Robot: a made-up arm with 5 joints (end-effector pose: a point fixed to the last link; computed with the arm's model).
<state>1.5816 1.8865 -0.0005 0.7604 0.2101</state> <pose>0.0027 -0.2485 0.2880 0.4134 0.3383 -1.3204</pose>
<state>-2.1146 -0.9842 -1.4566 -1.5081 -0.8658</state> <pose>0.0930 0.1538 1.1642 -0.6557 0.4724 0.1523</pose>
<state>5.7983 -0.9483 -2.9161 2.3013 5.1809</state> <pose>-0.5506 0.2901 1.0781 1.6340 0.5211 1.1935</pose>
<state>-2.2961 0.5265 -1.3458 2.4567 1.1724</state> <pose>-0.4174 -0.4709 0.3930 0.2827 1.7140 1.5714</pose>
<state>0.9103 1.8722 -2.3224 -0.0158 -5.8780</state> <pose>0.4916 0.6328 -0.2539 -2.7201 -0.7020 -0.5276</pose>
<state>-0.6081 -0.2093 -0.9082 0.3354 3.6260</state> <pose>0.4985 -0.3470 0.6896 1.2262 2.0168 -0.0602</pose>
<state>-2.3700 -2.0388 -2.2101 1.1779 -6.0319</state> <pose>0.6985 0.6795 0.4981 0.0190 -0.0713 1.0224</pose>
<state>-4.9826 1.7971 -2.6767 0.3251 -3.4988</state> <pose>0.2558 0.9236 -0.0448 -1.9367 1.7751 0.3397</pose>
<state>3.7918 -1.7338 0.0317 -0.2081 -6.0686</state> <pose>-0.0978 -0.0744 0.6833 0.2736 -1.2364 0.7501</pose>
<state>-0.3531 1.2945 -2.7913 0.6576 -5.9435</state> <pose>0.9842 -0.3627 0.5058 2.6940 -0.9724 1.2776</pose>
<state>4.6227 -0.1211 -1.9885 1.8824 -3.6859</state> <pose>-0.0440 -0.4895 1.1066 1.6012 2.5648 -0.3078</pose>
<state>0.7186 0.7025 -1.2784 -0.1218 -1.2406</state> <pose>0.6111 0.5345 0.2811 1.5591 2.3225 0.9830</pose>
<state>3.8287 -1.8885 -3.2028 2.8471 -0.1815</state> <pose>0.6350 0.5210 0.1607 0.3814 -0.8223 0.4709</pose>
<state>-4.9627 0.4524 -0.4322 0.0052 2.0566</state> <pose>0.1053 0.4117 0.1400 2.9077 -1.1213 0.0047</pose>
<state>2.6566 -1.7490 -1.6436 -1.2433 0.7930</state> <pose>0.6681 -0.3521 0.7978 0.8941 1.2035 0.2483</pose>
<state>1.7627 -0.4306 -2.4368 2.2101 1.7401</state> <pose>-0.0067 0.0344 1.2986 -2.4905 -0.0281 0.1526</pose>
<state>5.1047 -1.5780 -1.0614 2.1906 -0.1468</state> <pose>-0.0655 0.1584 0.9202 2.4545 -1.3918 0.5077</pose>
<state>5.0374 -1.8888 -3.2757 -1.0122 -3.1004</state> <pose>-0.2439 0.7239 -0.0785 -1.8314 -2.4420 -0.0922</pose>
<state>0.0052 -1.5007 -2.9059 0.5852 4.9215</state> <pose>-1.0382 -0.0054 0.5737 -0.6014 -0.4898 1.7078</pose>
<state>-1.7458 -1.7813 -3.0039 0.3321 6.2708</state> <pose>0.1784 1.0090 0.1912 -0.9112 1.0728 1.1670</pose>
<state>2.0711 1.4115 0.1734 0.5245 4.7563</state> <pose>0.0941 -0.1721 0.2655 -0.3065 1.3199 -2.3003</pose>
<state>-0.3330 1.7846 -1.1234 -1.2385 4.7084</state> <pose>0.2641 -0.0913 -0.2719 2.1427 1.5326 0.4525</pose>
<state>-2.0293 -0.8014 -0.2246 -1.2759 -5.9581</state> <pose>-0.1174 -0.2379 0.6929 0.3500 -0.8427 1.3459</pose>
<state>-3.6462 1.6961 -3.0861 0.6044 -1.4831</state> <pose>-0.9061 0.5004 0.2764 1.2080 -2.2688 -0.8926</pose>
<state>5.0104 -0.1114 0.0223 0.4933 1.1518</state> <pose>0.0645 -0.2098 0.2176 -1.0716 2.8599 0.6246</pose>
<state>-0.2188 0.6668 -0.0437 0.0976 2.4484</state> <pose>0.1084 -0.0241 0.0863 0.5789 -2.3947 -0.4088</pose>
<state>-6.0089 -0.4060 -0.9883 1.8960 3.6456</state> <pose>0.4265 0.1200 0.7224 -0.3055 -2.6480 0.2592</pose>
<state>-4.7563 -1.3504 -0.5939 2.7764 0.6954</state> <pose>0.0009 0.0200 0.7426 2.1549 0.9513 -0.4617</pose>
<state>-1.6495 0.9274 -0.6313 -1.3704 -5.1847</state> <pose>-0.0358 -0.4536 0.0890 0.4856 -2.4354 1.4232</pose>
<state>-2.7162 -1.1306 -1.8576 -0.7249 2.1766</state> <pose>0.4444 0.2013 1.2000 0.5876 0.4901 2.5104</pose>
